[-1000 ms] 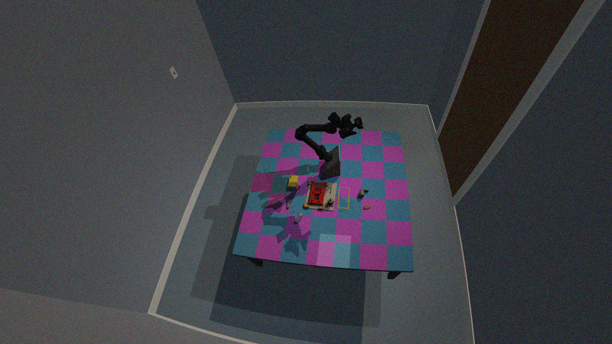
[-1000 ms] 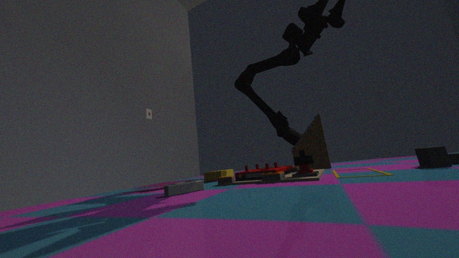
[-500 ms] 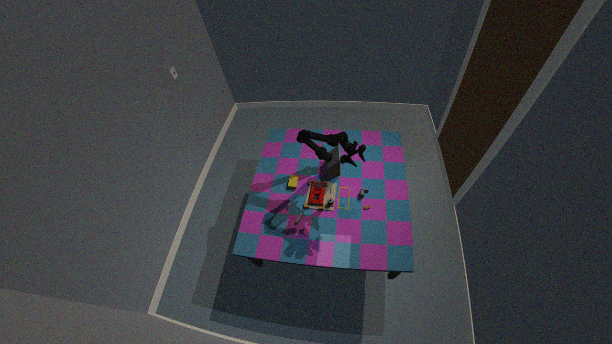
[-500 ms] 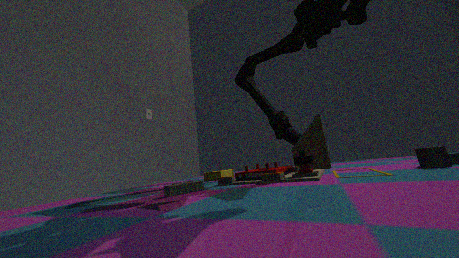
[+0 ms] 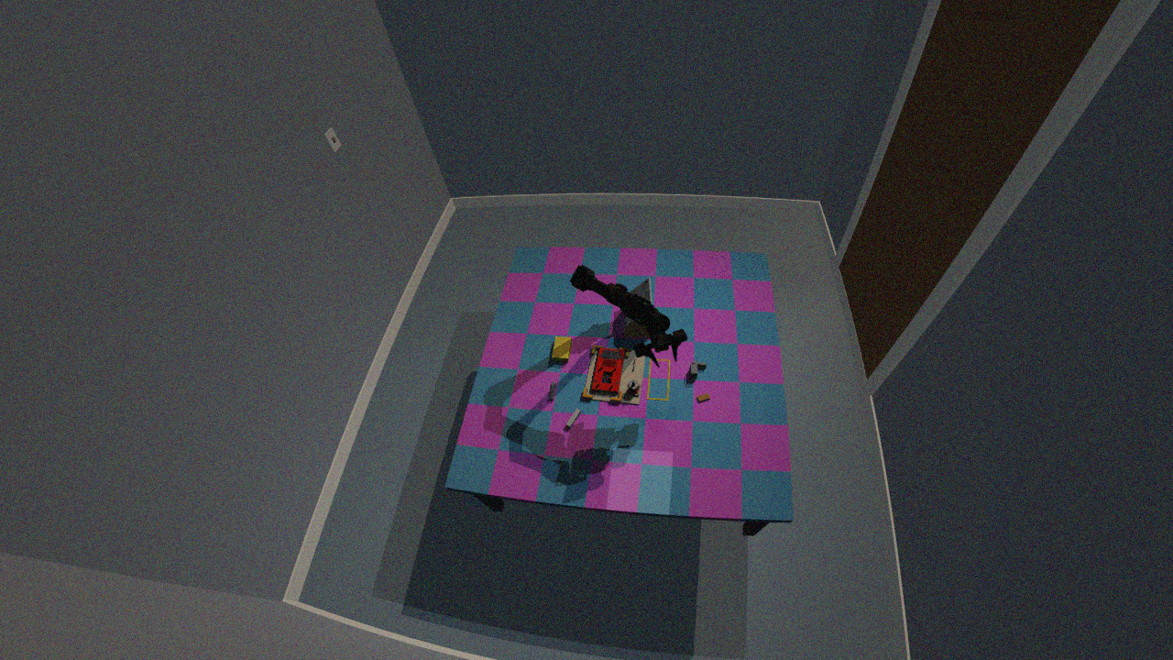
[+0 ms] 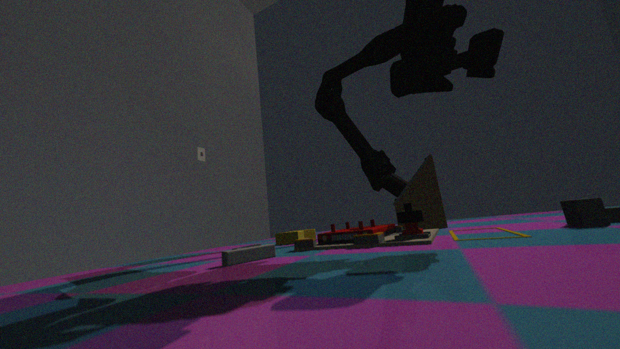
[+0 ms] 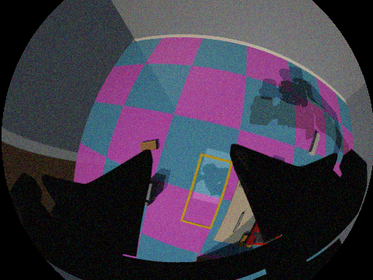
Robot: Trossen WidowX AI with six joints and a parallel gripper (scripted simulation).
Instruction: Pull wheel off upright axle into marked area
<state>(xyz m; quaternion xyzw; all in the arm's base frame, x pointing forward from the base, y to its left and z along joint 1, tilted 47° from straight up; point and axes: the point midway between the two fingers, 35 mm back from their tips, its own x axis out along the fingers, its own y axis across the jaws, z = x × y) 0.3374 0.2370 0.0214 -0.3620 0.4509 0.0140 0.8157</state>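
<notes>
Right now my gripper tip is 1 cm past the wheel, 13 cm to the left of it and 20 cm above it. Also, from my gripper tip: grey block: 10 cm behind, 11 cm to the left, 22 cm below; then axle: 1 cm behind, 13 cm to the right, 20 cm below; then brown piece: 1 cm ahead, 15 cm to the left, 23 cm below.
</notes>
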